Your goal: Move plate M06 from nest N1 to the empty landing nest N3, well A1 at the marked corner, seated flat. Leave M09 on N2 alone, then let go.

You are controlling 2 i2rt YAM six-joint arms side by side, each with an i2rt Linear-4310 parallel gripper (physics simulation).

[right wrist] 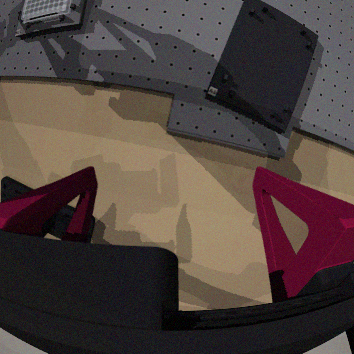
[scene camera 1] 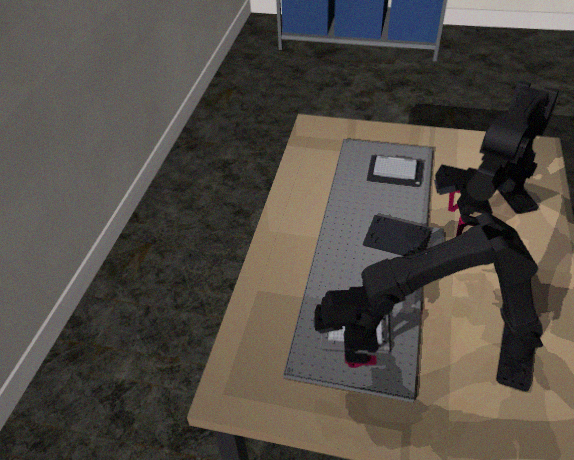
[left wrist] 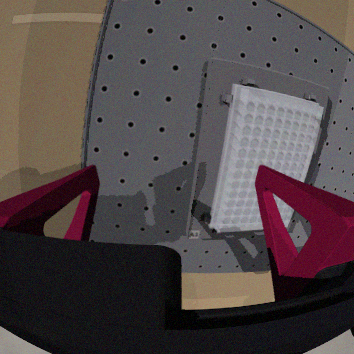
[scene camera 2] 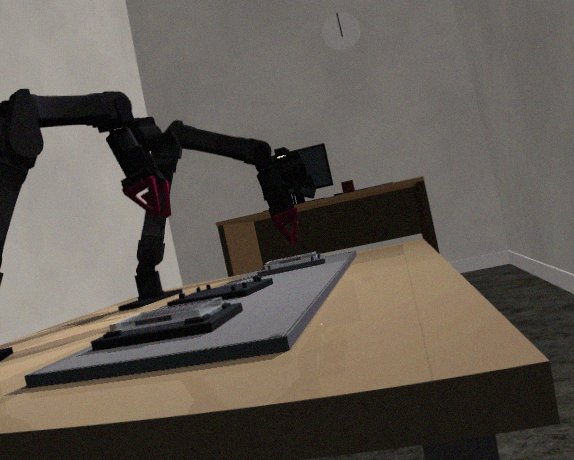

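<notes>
A white well plate (scene camera 1: 336, 334) (scene camera 2: 292, 260) (left wrist: 270, 135) (right wrist: 45, 9) sits on a grey nest (left wrist: 212, 130) at the near end of the board. Another plate (scene camera 1: 395, 167) (scene camera 2: 165, 317) sits on a dark nest at the far end in scene camera 1. Plate names are unreadable. Between them is an empty dark nest (scene camera 1: 395, 235) (scene camera 2: 225, 289) (right wrist: 267, 65) with an A1 tag (right wrist: 212, 91) at one corner. My left gripper (scene camera 1: 361, 360) (scene camera 2: 292, 241) (left wrist: 176, 173) is open above the near plate, off-centre; one finger overlaps the plate in its wrist view. My right gripper (scene camera 2: 156, 214) (right wrist: 174, 175) is open above the table beside the board.
The perforated grey board (scene camera 1: 332, 215) (scene camera 2: 300, 305) (left wrist: 142, 90) (right wrist: 165, 60) lies on the wooden table (scene camera 1: 270, 220) (scene camera 2: 380, 320). In scene camera 1 the left forearm reaches across the board beside the empty nest, and the right arm stands beyond it.
</notes>
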